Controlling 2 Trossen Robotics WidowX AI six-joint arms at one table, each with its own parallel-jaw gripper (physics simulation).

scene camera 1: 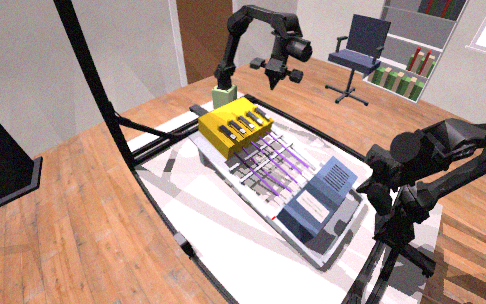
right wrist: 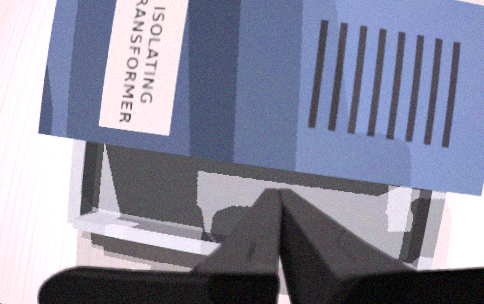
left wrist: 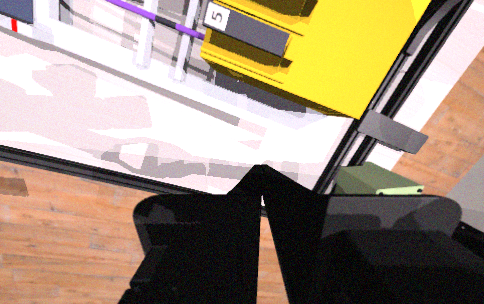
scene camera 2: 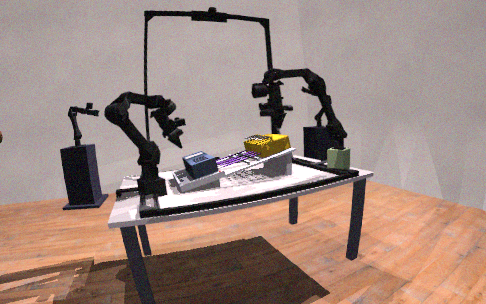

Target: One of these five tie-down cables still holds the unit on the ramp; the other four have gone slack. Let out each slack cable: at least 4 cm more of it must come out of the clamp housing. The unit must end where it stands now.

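The yellow clamp housing (scene camera 1: 212,131) (scene camera 2: 277,145) (left wrist: 340,60) sits at the ramp's high end, with dark levers on top; the lever marked 5 (left wrist: 255,32) lies flat. Purple cables (scene camera 2: 232,161) (left wrist: 190,32) run from it over two white crossbars; the one by lever 5 has a black band. The blue unit (scene camera 1: 317,197) (scene camera 2: 201,168) (right wrist: 267,100) stands at the low end of the ramp (scene camera 1: 322,264) (scene camera 2: 200,186). My left gripper (scene camera 1: 272,86) (scene camera 2: 278,131) (left wrist: 260,170) is shut and empty above the housing's far side. My right gripper (scene camera 1: 360,190) (scene camera 2: 180,146) (right wrist: 276,200) is shut and empty above the unit's end.
A red mark (scene camera 1: 274,218) (left wrist: 14,25) is on the ramp's edge beside the unit. A green block (scene camera 1: 225,96) (scene camera 2: 339,158) (left wrist: 370,180) is under the left arm's base. A black rail (scene camera 2: 250,200) edges the table. A tall black frame (scene camera 2: 145,70) stands behind it.
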